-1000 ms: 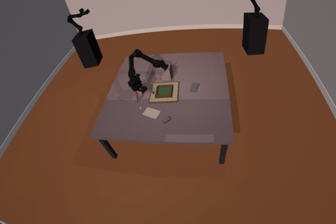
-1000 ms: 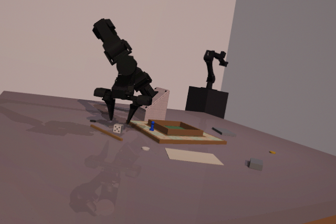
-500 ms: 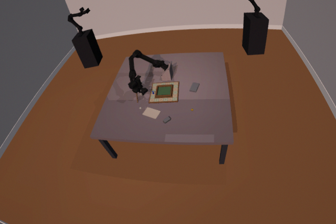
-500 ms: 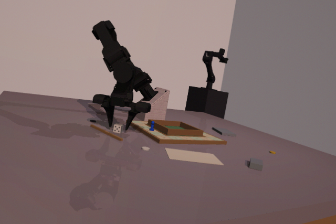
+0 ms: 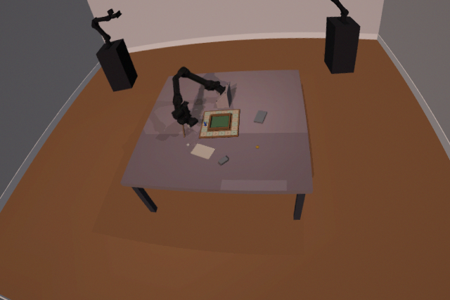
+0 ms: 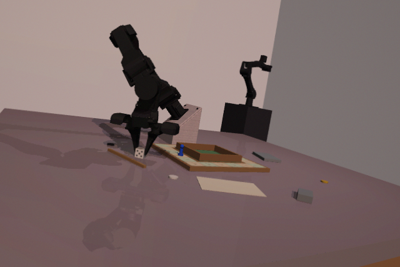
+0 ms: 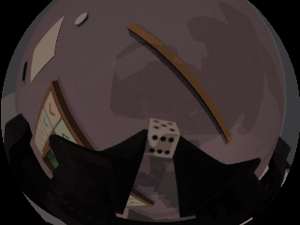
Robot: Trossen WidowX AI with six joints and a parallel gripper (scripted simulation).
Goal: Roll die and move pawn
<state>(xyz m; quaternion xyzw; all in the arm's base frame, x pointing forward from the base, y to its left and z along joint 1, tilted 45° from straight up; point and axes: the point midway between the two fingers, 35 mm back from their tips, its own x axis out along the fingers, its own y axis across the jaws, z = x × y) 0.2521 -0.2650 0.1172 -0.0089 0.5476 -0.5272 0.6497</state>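
Now: gripper tip 5 cm to the left of the wooden stick, 2 cm short of it and 1 cm above it. Also, from my gripper tip: blue pawn: 12 cm to the left, 2 cm above, 1 cm ahead; small black piece: 15 cm behind, 4 cm to the right, 1 cm below; white die: right at my gripper tip.
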